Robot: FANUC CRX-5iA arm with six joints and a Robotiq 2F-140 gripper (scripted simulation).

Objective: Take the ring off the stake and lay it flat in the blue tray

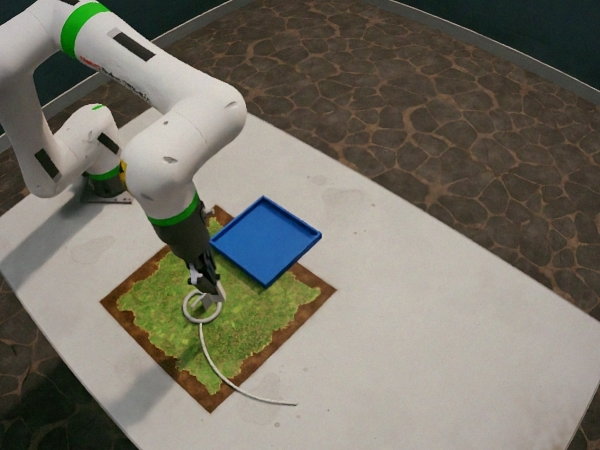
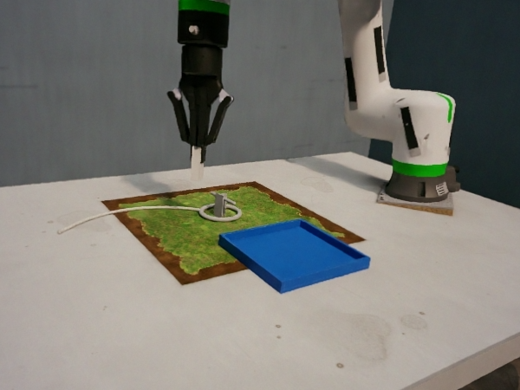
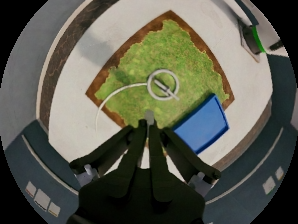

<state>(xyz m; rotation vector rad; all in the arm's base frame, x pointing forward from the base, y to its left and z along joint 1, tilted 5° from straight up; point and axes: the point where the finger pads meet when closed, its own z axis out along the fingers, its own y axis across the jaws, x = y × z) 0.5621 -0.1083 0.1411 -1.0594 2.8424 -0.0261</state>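
The grey stake is 10 cm below my hand and 6 cm behind it. Round my hand: blue tray 22 cm to the left, 11 cm below, 7 cm behind; square green grass mat 13 cm below, 6 cm behind, 2 cm to the left.
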